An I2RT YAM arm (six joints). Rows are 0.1 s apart.
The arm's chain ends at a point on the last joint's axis. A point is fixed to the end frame.
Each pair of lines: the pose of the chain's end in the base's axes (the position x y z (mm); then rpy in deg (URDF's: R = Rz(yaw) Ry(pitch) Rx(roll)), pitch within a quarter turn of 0, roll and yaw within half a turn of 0), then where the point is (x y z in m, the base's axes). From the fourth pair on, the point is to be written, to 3 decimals.
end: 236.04 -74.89 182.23 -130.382 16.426 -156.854
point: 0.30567 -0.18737 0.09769
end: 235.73 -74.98 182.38 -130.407 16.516 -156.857
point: 0.30548 -0.18737 0.09781
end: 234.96 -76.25 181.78 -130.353 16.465 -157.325
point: 0.30372 -0.18932 0.09731
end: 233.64 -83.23 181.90 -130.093 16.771 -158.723
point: 0.300 -0.198 0.098
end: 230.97 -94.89 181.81 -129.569 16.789 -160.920
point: 0.293 -0.213 0.099
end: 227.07 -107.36 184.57 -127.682 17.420 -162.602
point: 0.286 -0.230 0.106
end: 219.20 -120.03 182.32 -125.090 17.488 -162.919
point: 0.277 -0.247 0.110
